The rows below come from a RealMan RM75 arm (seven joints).
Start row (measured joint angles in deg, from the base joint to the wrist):
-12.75 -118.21 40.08 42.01 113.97 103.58 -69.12
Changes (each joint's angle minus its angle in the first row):
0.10 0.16 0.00 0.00 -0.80 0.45 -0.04
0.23 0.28 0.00 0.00 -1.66 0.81 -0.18
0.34 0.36 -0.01 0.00 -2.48 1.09 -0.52
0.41 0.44 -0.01 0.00 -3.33 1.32 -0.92
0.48 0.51 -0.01 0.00 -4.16 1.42 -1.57
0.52 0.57 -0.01 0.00 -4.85 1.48 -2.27
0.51 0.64 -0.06 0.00 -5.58 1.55 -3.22
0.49 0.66 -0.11 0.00 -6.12 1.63 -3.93
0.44 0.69 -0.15 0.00 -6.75 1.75 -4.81
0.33 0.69 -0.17 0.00 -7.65 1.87 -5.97
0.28 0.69 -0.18 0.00 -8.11 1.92 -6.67
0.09 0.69 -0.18 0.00 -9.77 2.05 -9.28
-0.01 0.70 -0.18 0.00 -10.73 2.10 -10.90
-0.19 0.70 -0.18 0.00 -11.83 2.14 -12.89
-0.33 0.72 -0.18 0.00 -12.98 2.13 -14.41
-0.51 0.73 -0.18 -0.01 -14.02 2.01 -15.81
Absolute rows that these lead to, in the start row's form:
-12.65 -118.05 40.08 42.01 113.17 104.03 -69.16
-12.52 -117.93 40.08 42.01 112.31 104.39 -69.30
-12.41 -117.85 40.07 42.01 111.49 104.67 -69.64
-12.34 -117.77 40.07 42.01 110.64 104.90 -70.04
-12.27 -117.70 40.07 42.01 109.81 105.00 -70.69
-12.23 -117.64 40.07 42.01 109.12 105.06 -71.39
-12.24 -117.57 40.02 42.01 108.39 105.13 -72.34
-12.26 -117.55 39.97 42.01 107.85 105.21 -73.05
-12.31 -117.52 39.93 42.01 107.22 105.33 -73.93
-12.42 -117.52 39.91 42.01 106.32 105.45 -75.09
-12.47 -117.52 39.90 42.01 105.86 105.50 -75.79
-12.66 -117.52 39.90 42.01 104.20 105.63 -78.40
-12.76 -117.51 39.90 42.01 103.24 105.68 -80.02
-12.94 -117.51 39.90 42.01 102.14 105.72 -82.01
-13.08 -117.49 39.90 42.01 100.99 105.71 -83.53
-13.26 -117.48 39.90 42.00 99.95 105.59 -84.93

